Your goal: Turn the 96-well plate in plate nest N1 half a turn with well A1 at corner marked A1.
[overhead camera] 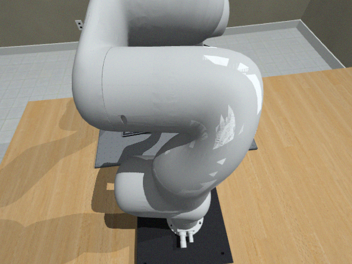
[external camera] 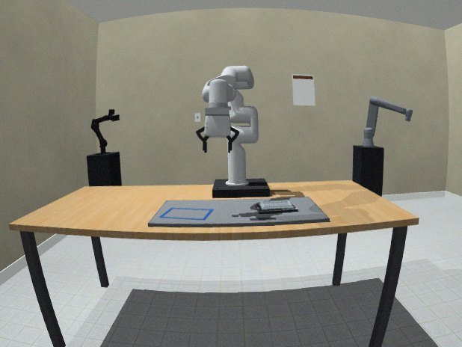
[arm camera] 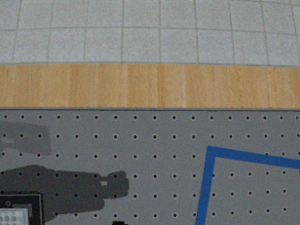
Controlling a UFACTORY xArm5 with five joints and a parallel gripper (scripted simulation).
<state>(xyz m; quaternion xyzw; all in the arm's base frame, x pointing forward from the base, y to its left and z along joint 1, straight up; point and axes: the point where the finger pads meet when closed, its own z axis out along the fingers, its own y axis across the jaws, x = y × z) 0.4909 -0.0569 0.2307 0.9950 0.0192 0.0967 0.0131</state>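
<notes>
The white 96-well plate is 7 cm behind my hand, 23 cm to the left of it and 24 cm below it. From my hand the other things lie so: plate nest (7 cm behind, 23 cm to the left, 25 cm below); A1 label (2 cm behind, 31 cm to the left, 25 cm below).
</notes>
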